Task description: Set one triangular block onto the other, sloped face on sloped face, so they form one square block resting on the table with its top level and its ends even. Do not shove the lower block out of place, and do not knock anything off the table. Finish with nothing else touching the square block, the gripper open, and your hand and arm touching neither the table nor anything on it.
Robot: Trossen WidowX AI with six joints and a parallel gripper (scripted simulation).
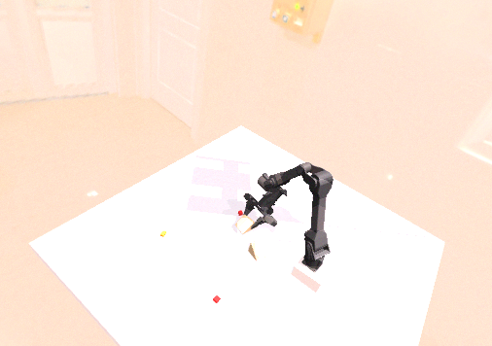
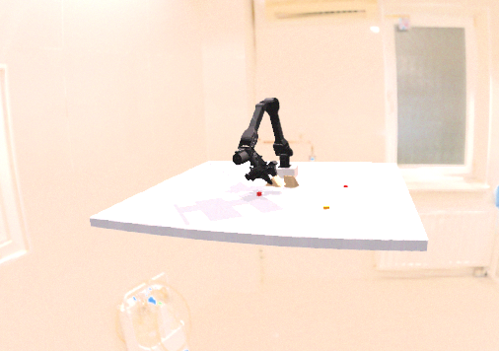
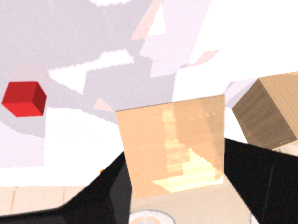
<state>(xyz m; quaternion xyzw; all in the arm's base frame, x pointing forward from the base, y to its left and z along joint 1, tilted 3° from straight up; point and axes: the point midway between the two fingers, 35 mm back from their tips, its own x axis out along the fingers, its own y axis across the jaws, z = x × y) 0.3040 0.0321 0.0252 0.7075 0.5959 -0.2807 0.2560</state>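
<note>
The small red cube is 80 mm ahead of my gripper tip, 50 mm to the right of it and 40 mm below it. Also, from my gripper tip: small yellow cube (200 mm ahead, 290 mm to the left, 40 mm below).
</note>
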